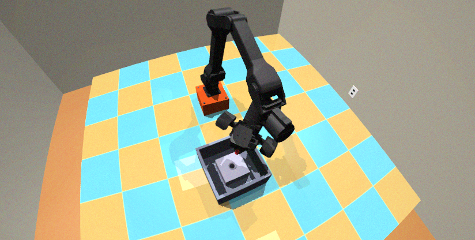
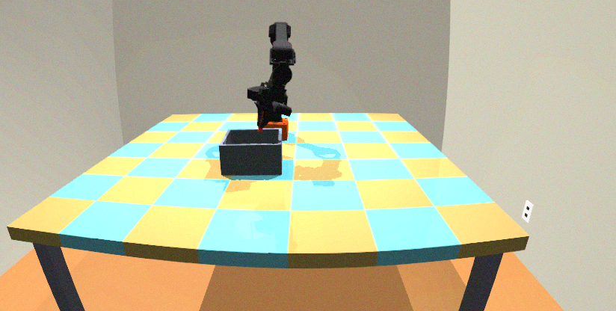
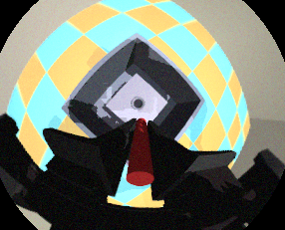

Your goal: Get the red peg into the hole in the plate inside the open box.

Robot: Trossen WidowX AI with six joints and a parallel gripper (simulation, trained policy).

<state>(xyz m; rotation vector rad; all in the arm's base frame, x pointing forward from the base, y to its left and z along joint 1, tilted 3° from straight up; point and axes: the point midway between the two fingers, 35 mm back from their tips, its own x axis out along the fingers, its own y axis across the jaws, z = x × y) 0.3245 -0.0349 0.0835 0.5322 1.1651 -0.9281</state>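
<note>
My gripper tip is 20 mm below the red peg and 10 mm to the right of it. From my gripper tip the other things lie so: dark grey box (100 mm below, 20 mm to the right, 20 mm ahead); then pale grey plate (80 mm below, 20 mm to the right, 20 mm ahead).
</note>
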